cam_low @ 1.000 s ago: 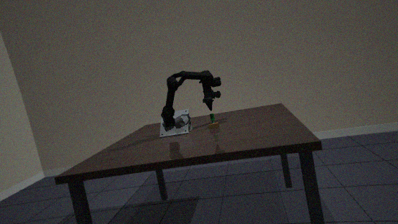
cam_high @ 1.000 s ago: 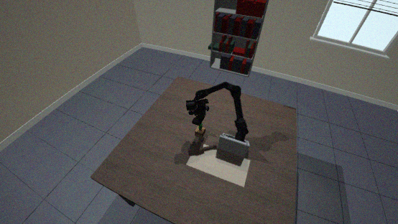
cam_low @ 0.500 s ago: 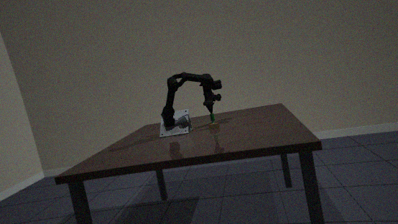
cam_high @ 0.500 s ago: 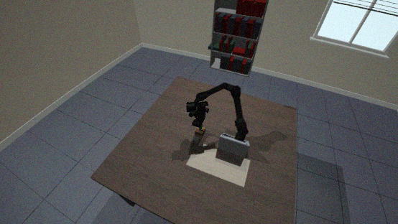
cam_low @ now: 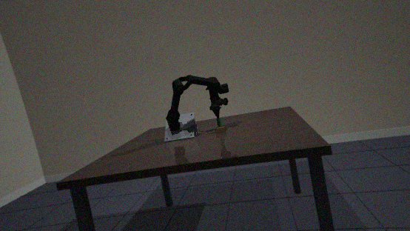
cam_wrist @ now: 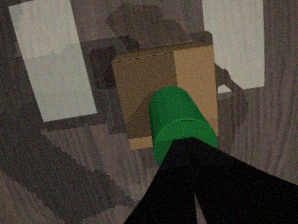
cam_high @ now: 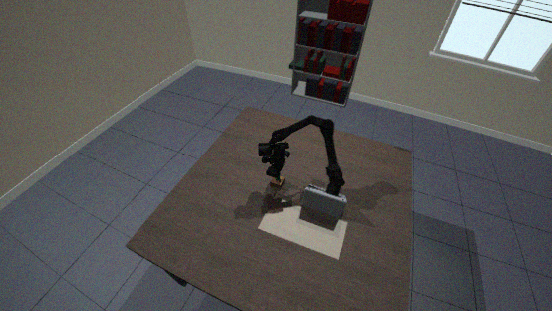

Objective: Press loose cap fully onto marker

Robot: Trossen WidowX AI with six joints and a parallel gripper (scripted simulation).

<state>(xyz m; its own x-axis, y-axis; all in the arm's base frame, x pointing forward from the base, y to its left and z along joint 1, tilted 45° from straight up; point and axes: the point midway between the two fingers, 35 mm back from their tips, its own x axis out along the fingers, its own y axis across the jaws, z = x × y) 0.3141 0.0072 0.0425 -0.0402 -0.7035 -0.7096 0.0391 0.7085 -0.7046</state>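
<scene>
Right now the green cap is 20 mm below my gripper tip. Round my gripper tip: holder block (80 mm below); then marker (30 mm below).
</scene>
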